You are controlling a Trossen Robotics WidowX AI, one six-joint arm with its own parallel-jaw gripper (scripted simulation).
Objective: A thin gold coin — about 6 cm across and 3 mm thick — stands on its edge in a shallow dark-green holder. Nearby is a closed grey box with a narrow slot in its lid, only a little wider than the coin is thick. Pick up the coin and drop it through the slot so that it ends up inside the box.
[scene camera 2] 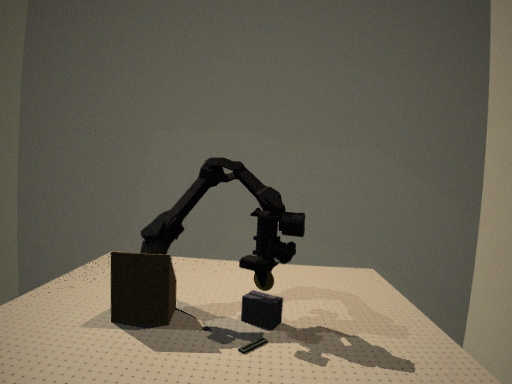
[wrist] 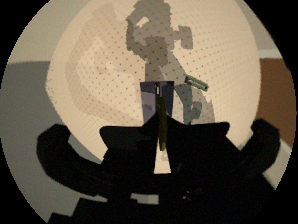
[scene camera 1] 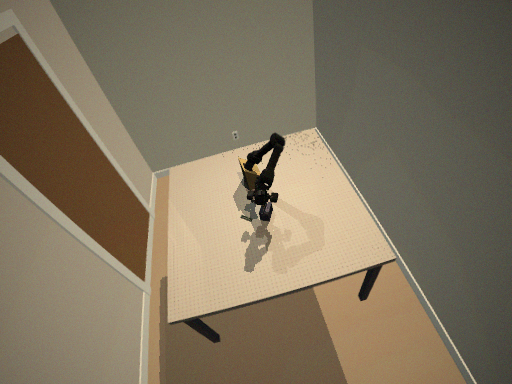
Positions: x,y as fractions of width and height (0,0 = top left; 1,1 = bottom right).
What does my gripper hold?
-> A gold coin.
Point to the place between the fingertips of my gripper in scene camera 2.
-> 0.51,0.75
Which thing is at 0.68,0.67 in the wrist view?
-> My gripper.
